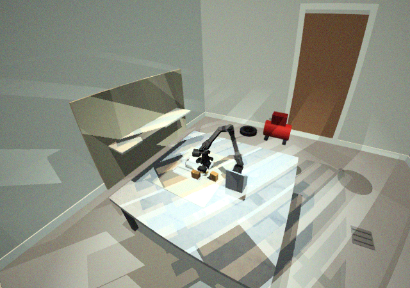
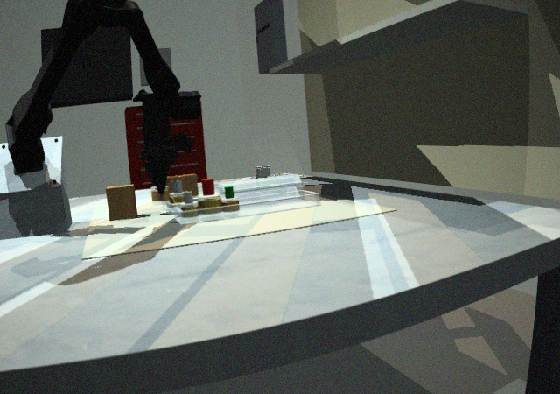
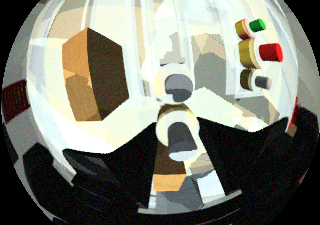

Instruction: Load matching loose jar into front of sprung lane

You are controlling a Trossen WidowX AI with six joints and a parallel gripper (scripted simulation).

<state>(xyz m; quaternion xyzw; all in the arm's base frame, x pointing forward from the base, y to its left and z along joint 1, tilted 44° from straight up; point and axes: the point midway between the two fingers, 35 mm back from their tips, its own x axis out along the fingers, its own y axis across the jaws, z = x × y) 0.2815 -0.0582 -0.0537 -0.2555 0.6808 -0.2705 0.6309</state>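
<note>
Now: gripper tip 190 mm short of the clear pusher lane, 30 mm to the left of it and 30 mm above it.
</note>
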